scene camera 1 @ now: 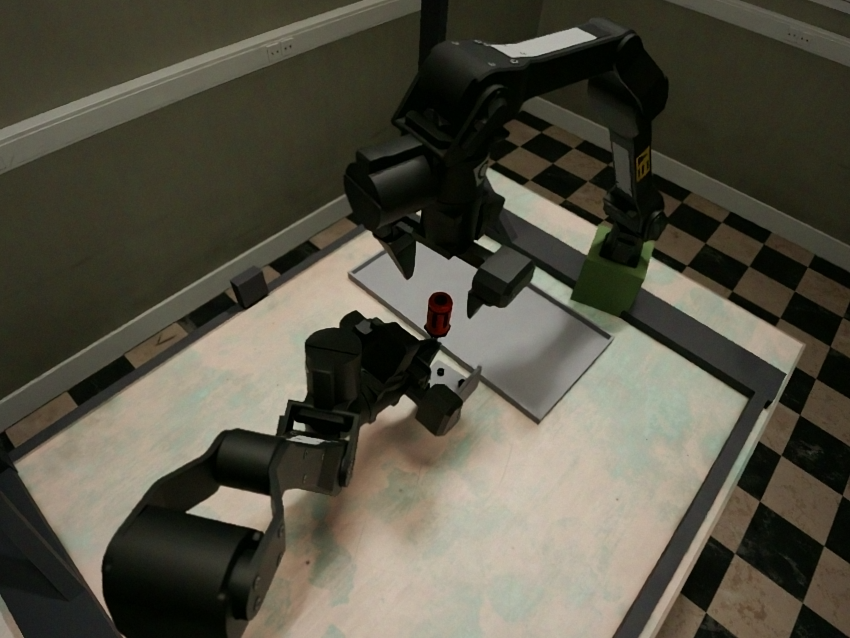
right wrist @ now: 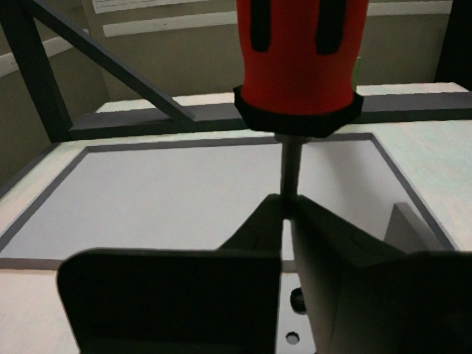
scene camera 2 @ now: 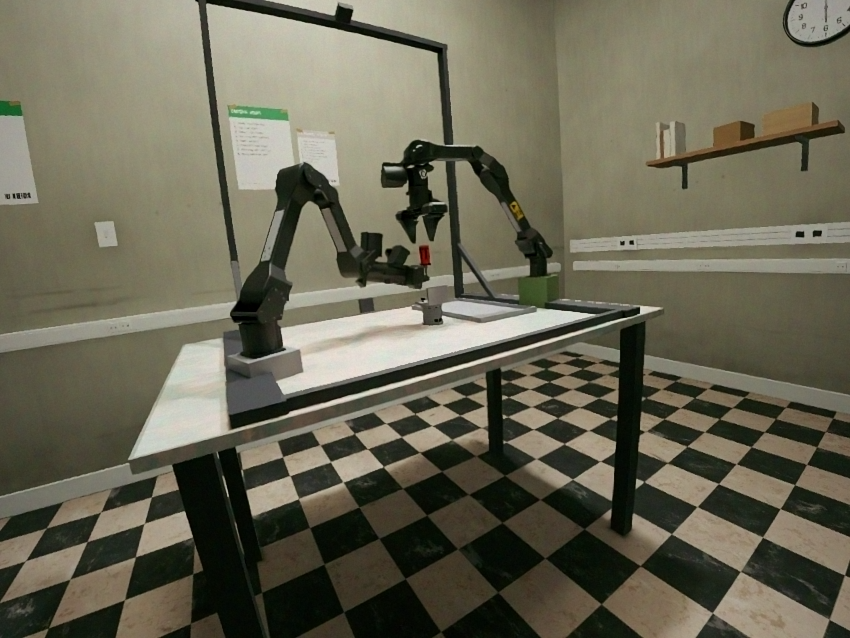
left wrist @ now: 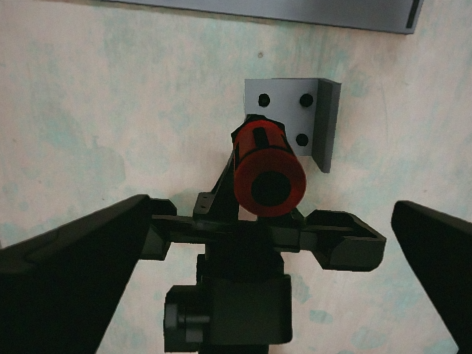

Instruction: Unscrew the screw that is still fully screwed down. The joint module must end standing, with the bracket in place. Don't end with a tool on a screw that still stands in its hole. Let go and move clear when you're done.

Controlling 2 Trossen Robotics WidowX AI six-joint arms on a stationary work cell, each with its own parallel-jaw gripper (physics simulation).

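Places are measured from the left arm's base along level axes (x ahead, y left, z up), in millimetres.
Pixels of known places: left gripper, fingertip midpoint: (scene camera 1: 439, 296) (scene camera 2: 422, 242) (left wrist: 271, 208); right gripper, fingertip midpoint: (scene camera 1: 438, 342) (right wrist: 284, 205) (scene camera 2: 428, 278) (left wrist: 256, 114); left arm's base at its link origin: (scene camera 1: 620, 250) (scene camera 2: 538, 276); right arm's base at its link origin: (scene camera 2: 263, 352).
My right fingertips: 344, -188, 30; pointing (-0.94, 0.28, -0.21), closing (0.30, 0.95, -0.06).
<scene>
Ahead of a thing's pixels: the offset from my right fingertips to its middle, as dx, dy, dz. "pt": to the spot under its first point.
A screwdriver with a red handle @[+9, -1, +49] (scene camera 1: 439, 315) (scene camera 2: 425, 256) (left wrist: 269, 175) (right wrist: 302, 60) stands upright, tip down. My right gripper (scene camera 2: 424, 279) (right wrist: 284, 205) is shut on its shaft, above the bracket. My left gripper (scene camera 1: 440, 295) (scene camera 2: 422, 239) is open, above the handle. The joint module @[+22, +23, -99] (scene camera 2: 431, 315) stands upright on the table, with the grey L-shaped bracket @[+22, +23, -47] (scene camera 2: 437, 295) (left wrist: 283, 91) on top. Three black screw heads show in the left wrist view, one of them a corner screw @[+1, +9, -68] (left wrist: 264, 100); the fourth corner is covered. The right wrist view shows an open hole @[pt +16, -1, -67] (right wrist: 292, 338) beside a raised-looking screw (right wrist: 298, 300).
A flat grey tray @[-192, -3, -123] (scene camera 1: 538, 416) (left wrist: 350, 24) (right wrist: 180, 145) lies just behind the module. A green block @[-344, +188, -80] (scene camera 1: 609, 281) (scene camera 2: 538, 290) carries the left arm's base. Dark frame rails run along the table edges, and an upright post (scene camera 2: 449, 185) rises at the back.
</scene>
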